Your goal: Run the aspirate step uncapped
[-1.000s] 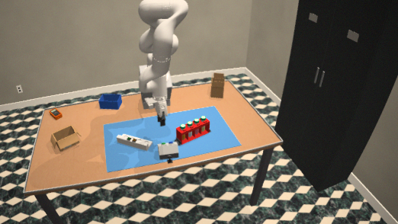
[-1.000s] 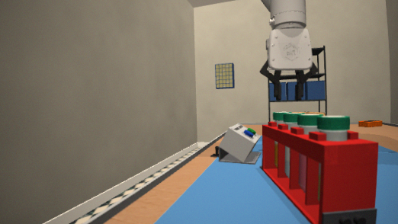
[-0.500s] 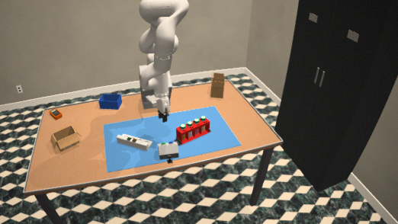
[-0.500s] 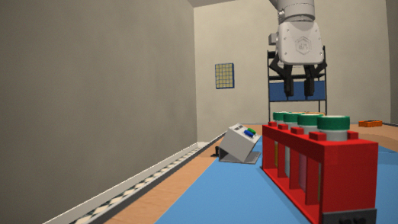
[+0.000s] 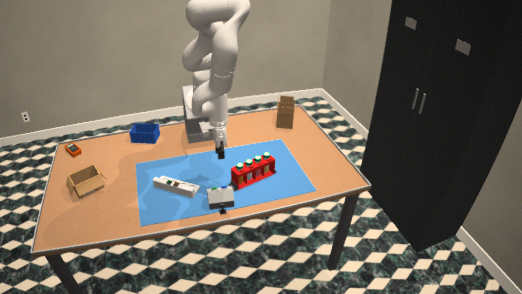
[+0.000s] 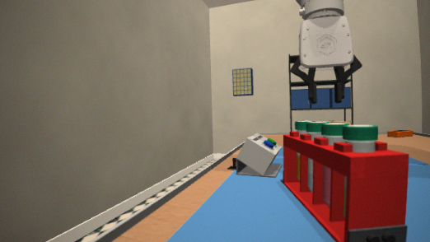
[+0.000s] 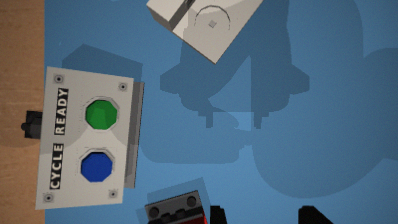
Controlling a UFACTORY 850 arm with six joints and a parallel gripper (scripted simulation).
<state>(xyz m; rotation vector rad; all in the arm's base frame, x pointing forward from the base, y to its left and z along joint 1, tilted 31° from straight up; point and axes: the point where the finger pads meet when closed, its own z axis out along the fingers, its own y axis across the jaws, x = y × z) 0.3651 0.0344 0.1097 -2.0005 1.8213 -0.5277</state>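
My gripper is now 230 mm to the right of the green cap, 60 mm above it and 20 mm past it. The rest, counted from my hand: green ready key (120 mm ahead, 110 mm below, 50 mm to the right); blue cycle key (120 mm ahead, 110 mm below); tube cap (90 mm to the left, 60 mm below, 40 mm ahead).
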